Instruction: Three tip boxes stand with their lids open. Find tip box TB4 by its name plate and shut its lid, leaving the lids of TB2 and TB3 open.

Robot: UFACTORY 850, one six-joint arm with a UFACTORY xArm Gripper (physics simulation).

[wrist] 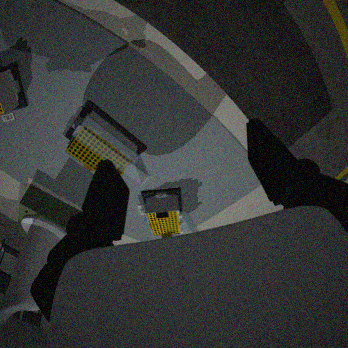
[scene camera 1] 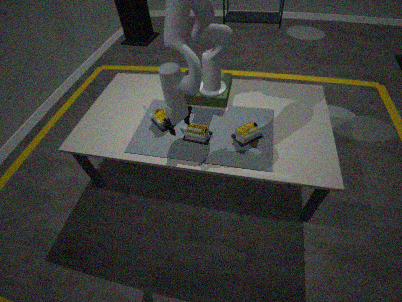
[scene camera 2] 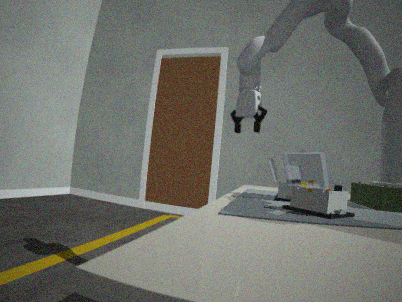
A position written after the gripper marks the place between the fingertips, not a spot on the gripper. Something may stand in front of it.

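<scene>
Scene camera 2 shows the gripper (scene camera 2: 246,132), and in the wrist view you get the gripper (wrist: 181,157) as well.
</scene>
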